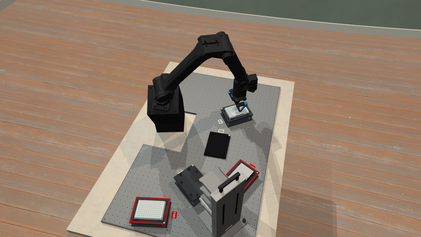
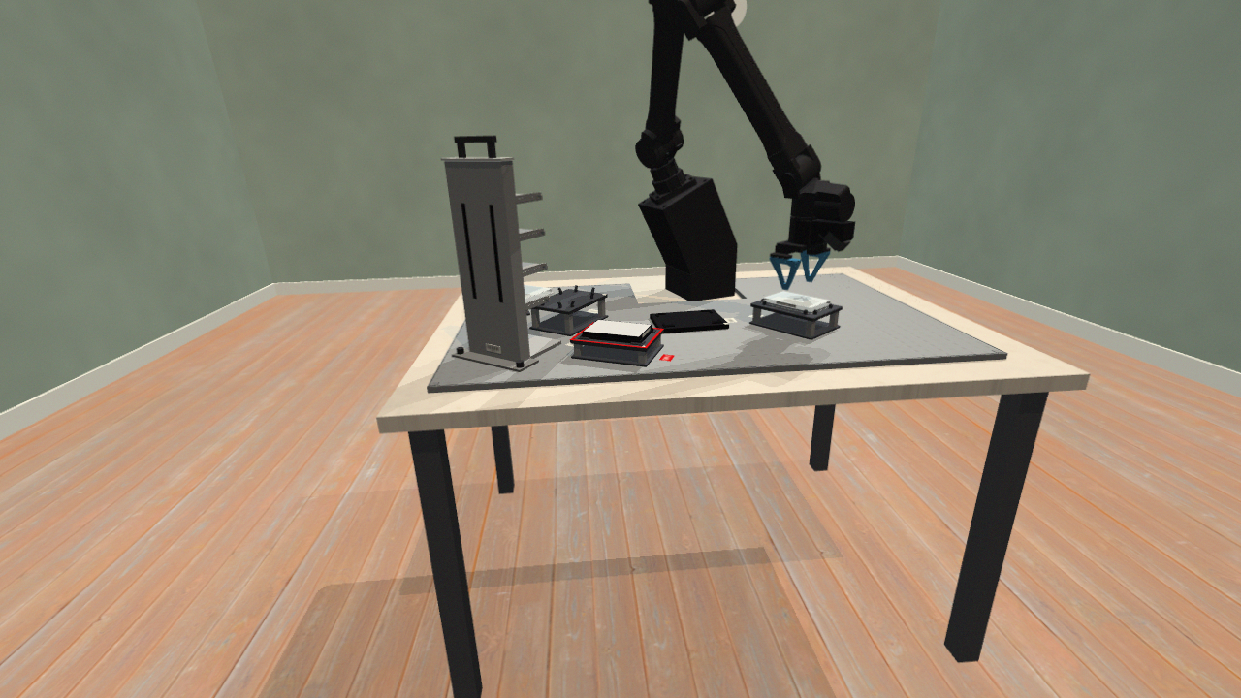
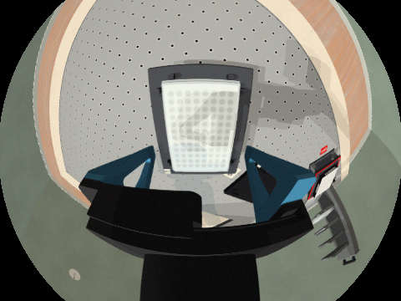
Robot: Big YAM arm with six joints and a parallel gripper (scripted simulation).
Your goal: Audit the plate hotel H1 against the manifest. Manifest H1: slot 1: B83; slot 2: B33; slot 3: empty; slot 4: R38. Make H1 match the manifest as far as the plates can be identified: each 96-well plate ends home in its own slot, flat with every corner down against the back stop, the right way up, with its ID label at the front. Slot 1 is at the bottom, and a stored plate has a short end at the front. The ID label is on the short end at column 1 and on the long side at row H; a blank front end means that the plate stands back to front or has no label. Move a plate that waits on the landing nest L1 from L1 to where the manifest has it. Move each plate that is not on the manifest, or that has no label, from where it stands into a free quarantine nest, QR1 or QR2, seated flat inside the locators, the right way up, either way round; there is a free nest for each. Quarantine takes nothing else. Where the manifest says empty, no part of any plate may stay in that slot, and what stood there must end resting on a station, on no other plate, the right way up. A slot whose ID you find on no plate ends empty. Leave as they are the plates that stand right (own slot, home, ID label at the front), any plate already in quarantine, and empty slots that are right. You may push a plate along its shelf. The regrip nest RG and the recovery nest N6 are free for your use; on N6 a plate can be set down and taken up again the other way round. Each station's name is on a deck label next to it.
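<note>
Right now the landing nest L1 is 6 cm below my hand. Also, from my hand: red-edged quarantine nest QR1 (43 cm to the right, 7 cm below, 6 cm ahead); then H1 deck label (51 cm to the right, 10 cm below, 1 cm behind); then black recovery nest N6 (23 cm to the right, 10 cm below, 8 cm behind).
</note>
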